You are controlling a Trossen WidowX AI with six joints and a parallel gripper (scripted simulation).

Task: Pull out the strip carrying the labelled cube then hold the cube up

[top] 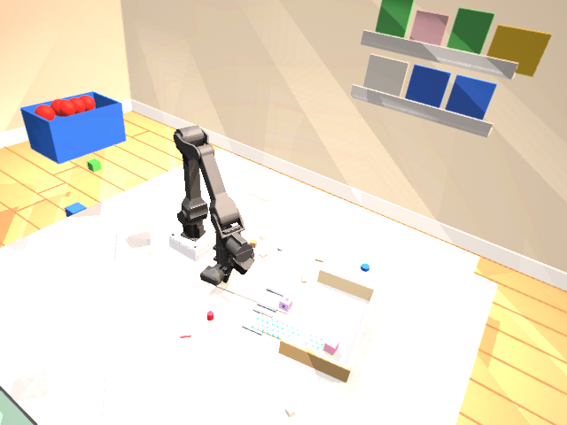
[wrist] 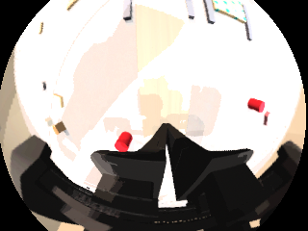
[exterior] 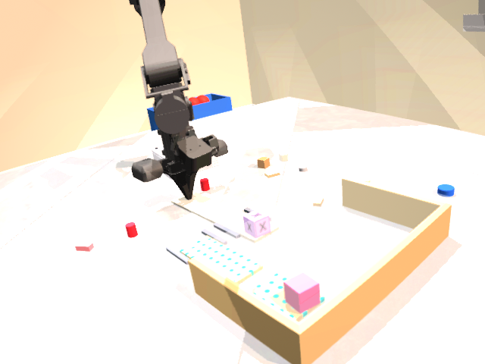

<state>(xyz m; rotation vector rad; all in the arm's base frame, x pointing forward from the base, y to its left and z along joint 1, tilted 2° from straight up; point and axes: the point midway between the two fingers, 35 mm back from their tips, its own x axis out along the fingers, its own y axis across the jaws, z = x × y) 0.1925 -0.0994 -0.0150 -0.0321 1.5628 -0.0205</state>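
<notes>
My gripper tip is 10 cm short of the pale cream strip and 1 cm to the right of it. From my gripper tip the other things lie so: blue disc: 37 cm ahead, 32 cm to the left; labelled cube: 21 cm ahead, 2 cm above, 1 cm to the left; small orange cube: 21 cm to the left, 2 cm behind.
</notes>
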